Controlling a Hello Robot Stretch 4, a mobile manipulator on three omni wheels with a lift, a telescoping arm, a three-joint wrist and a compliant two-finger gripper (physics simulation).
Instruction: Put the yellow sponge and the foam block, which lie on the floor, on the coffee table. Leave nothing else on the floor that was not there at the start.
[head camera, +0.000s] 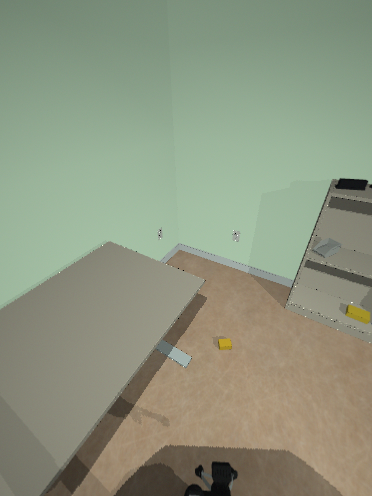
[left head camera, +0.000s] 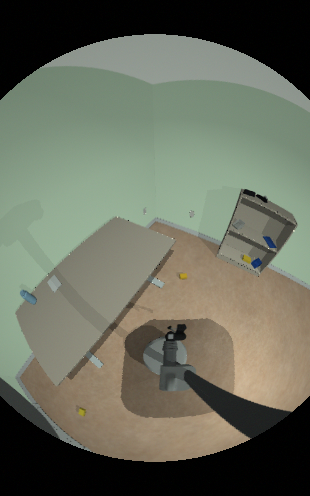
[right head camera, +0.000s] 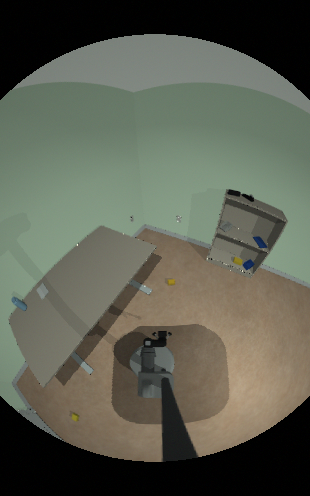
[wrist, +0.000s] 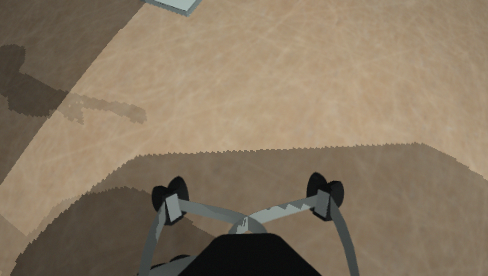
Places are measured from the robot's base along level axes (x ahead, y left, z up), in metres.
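Pixels of known places: gripper, between the fingertips: (left head camera: 176, 326) (wrist: 247, 190).
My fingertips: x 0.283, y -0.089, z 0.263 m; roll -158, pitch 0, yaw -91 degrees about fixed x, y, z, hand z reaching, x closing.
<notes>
For each thing: its middle in the pictures, then the offset to it from my fingertips. Level surfaces: height alone.
- small orange-yellow block, middle of its body: (head camera: 224, 344) (right head camera: 170, 281) (left head camera: 182, 275) dz -0.268, dx +0.706, dy -0.136 m
- second small yellow block, middle of its body: (left head camera: 81, 411) dz -0.268, dx -1.247, dy +0.935 m
- coffee table, height of its surface: dz +0.430 m
- blue bottle, middle of its body: (left head camera: 27, 296) (right head camera: 18, 303) dz +0.512, dx -0.077, dy +1.206 m
- pale flat card, middle of its body: (left head camera: 53, 282) (right head camera: 42, 290) dz +0.435, dx +0.136, dy +1.040 m
A small orange-yellow block (head camera: 225, 344) (left head camera: 183, 276) (right head camera: 171, 282) lies on the floor to the right of the coffee table's far foot. A second small yellow block (left head camera: 82, 412) (right head camera: 75, 417) lies on the floor beyond the table's near end, at the lower left. I cannot tell which is the sponge and which the foam block. The coffee table (head camera: 100, 320) (left head camera: 110, 270) (right head camera: 100, 280) stands at the left. My gripper (head camera: 217, 472) (left head camera: 176, 330) (right head camera: 162, 334) (wrist: 247, 190) is open and empty above the floor, close to my base and apart from both blocks.
A blue bottle (left head camera: 28, 297) (right head camera: 19, 303) and a pale flat card (left head camera: 54, 283) (right head camera: 42, 291) are at the table's wall side. A shelf unit (head camera: 310, 314) (left head camera: 280, 209) at the right holds another yellow block (head camera: 358, 314) and blue items. Table feet (head camera: 175, 355) (wrist: 177, 5) stick out.
</notes>
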